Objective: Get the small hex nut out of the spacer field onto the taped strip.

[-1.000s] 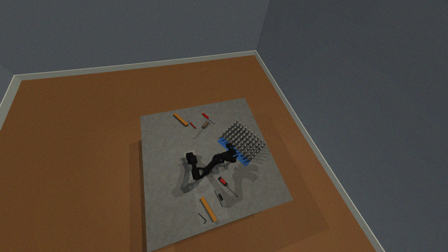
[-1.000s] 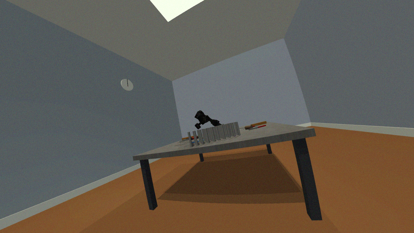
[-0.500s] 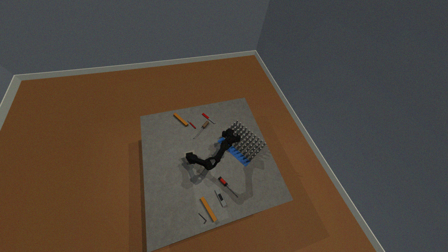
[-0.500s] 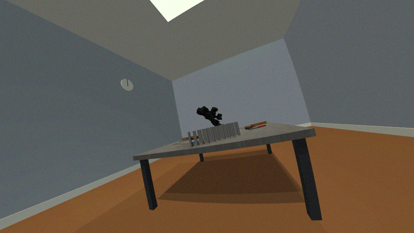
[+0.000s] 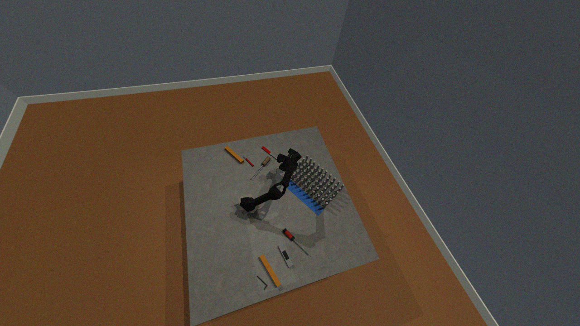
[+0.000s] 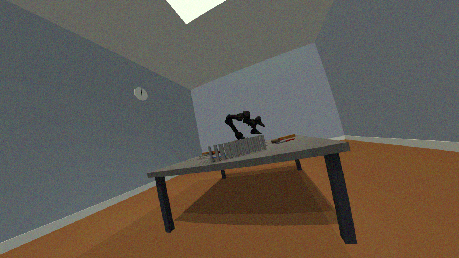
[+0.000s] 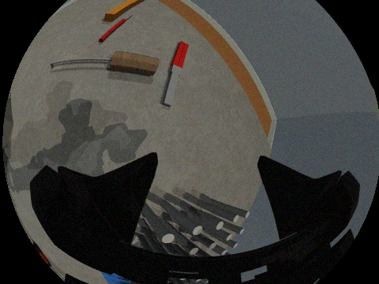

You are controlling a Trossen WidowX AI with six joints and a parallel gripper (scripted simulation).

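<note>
Now: the hook tool 24 cm behind my gripper tip and 13 cm below it. Round my gripper tip: blue taped strip: 7 cm ahead, 30 cm to the right, 14 cm below; then dark flat tool: 17 cm behind, 71 cm to the right, 13 cm below; then thin red tool: 33 cm behind, 14 cm to the left, 14 cm below.
</note>
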